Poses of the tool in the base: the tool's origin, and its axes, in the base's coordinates. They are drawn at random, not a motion.
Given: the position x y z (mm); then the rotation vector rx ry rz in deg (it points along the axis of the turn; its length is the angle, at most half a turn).
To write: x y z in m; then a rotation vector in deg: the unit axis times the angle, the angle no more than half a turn. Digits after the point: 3 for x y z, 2 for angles.
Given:
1: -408 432 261 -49.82 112.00 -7.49
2: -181 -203 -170 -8.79 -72.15 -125.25
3: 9 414 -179 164.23 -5.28 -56.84
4: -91 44 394 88.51 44.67 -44.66
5: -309 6 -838 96.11 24.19 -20.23
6: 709 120 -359 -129.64 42.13 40.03
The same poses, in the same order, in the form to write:
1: -0.408 0.432 0.261 -49.82 112.00 -7.49
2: -0.181 -0.203 -0.170 -8.79 -72.15 -125.25
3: 0.009 0.414 -0.179 164.23 -5.28 -56.84
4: -0.091 0.044 0.394 88.51 44.67 -44.66
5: -0.309 0.006 -0.838 96.11 24.19 -20.23
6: 0.709 0.120 -0.359 -129.64 42.13 40.03
